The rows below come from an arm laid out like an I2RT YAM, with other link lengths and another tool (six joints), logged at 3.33 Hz.
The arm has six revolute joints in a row. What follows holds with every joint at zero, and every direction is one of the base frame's.
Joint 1 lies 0.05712 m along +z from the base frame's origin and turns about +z.
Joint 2 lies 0.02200 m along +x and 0.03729 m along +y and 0.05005 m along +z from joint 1 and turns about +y.
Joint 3 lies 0.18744 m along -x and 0.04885 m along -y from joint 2 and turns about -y.
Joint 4 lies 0.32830 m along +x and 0.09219 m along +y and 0.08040 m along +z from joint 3 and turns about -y.
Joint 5 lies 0.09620 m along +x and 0.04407 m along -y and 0.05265 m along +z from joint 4 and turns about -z.
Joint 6 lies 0.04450 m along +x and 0.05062 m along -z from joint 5 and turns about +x.
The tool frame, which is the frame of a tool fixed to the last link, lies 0.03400 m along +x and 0.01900 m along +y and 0.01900 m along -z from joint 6; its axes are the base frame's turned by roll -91.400, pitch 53.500 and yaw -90.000 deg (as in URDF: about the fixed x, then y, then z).
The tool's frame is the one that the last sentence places.
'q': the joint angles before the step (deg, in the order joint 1, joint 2, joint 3, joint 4, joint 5, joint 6). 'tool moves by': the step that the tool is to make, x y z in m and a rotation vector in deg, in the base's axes. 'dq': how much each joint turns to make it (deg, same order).
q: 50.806, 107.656, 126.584, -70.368, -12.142, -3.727
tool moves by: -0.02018, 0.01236, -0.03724, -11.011, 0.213, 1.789
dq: 4.131, 5.204, 2.167, -6.143, 6.666, -1.705
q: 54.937, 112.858, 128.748, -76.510, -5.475, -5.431
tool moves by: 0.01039, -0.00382, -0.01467, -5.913, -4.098, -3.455
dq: -0.044, 1.508, 0.044, -1.028, 7.562, -0.176
